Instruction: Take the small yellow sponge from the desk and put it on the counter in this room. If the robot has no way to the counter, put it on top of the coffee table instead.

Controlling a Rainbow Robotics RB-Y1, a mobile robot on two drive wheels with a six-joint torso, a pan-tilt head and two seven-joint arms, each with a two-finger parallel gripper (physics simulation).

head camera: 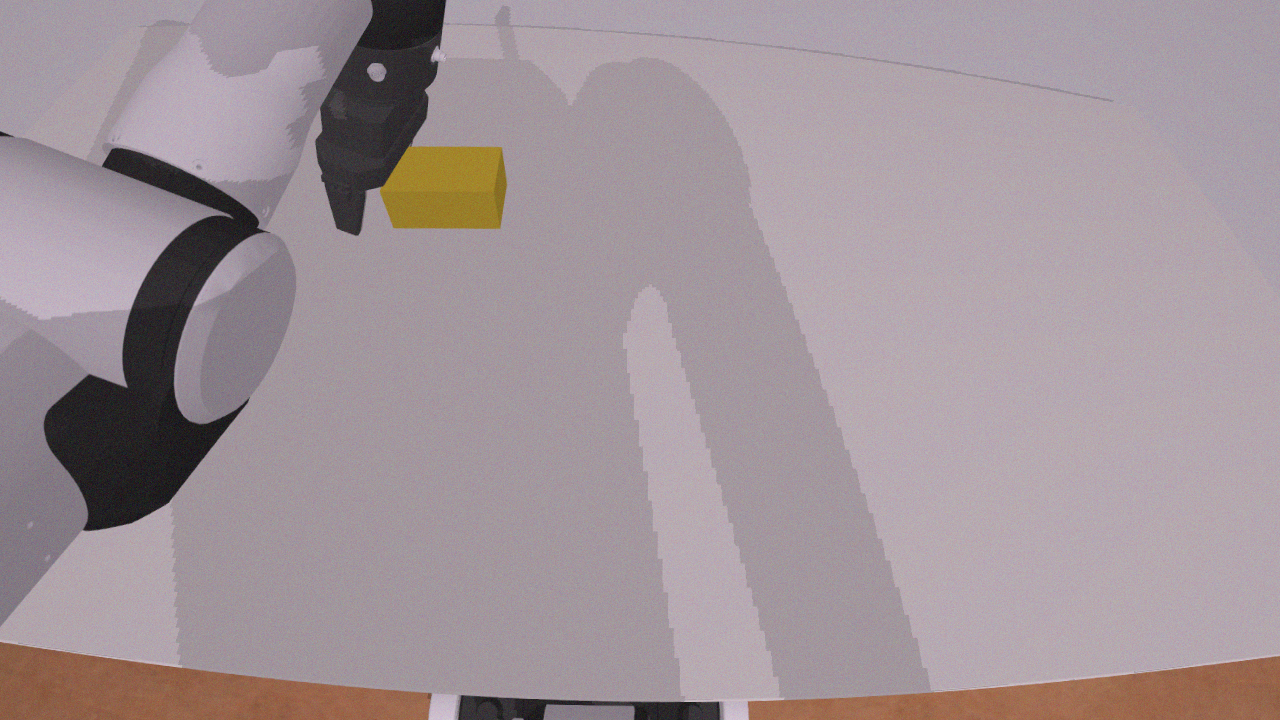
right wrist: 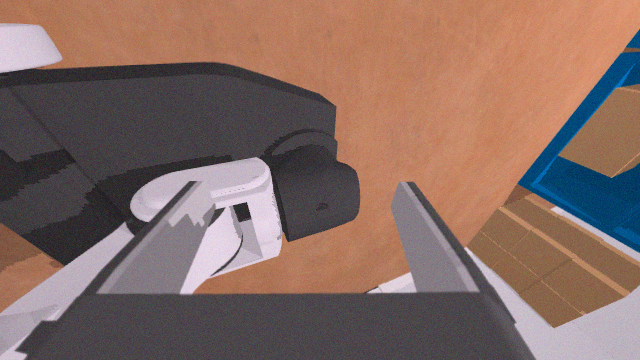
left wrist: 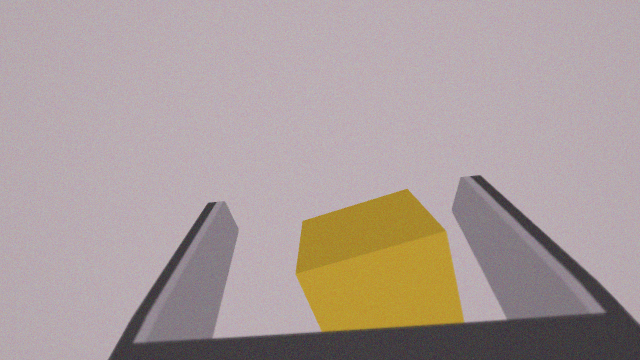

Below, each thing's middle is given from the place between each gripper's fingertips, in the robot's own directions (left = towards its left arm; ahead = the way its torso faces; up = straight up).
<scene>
My right gripper is now 82 cm short of the yellow sponge (head camera: 431, 187), 38 cm to the right of it and 47 cm below it.
I see my left gripper 7 cm to the left of the yellow sponge, 1 cm short of it and 1 cm above it.
</scene>
